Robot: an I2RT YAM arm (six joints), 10 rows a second.
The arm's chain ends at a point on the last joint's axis. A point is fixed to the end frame.
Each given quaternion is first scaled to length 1.
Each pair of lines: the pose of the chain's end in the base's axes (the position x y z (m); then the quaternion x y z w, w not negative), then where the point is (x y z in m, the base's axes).
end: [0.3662 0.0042 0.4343 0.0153 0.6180 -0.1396 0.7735]
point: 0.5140 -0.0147 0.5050
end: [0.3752 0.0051 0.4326 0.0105 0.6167 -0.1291 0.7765]
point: 0.5230 -0.0108 0.5039
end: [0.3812 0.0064 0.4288 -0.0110 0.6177 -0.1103 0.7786]
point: 0.5300 -0.0004 0.4996
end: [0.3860 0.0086 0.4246 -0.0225 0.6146 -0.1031 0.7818]
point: 0.5344 0.0063 0.4963
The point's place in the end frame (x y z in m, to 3 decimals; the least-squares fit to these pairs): -0.035 0.006 0.161
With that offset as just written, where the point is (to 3 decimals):
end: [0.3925 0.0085 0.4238 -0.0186 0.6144 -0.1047 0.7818]
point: 0.541 0.005 0.496
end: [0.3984 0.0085 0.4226 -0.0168 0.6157 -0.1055 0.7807]
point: 0.547 0.004 0.494
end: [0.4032 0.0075 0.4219 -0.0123 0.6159 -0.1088 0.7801]
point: 0.552 0.001 0.493
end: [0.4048 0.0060 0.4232 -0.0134 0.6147 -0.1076 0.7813]
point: 0.553 0.000 0.495
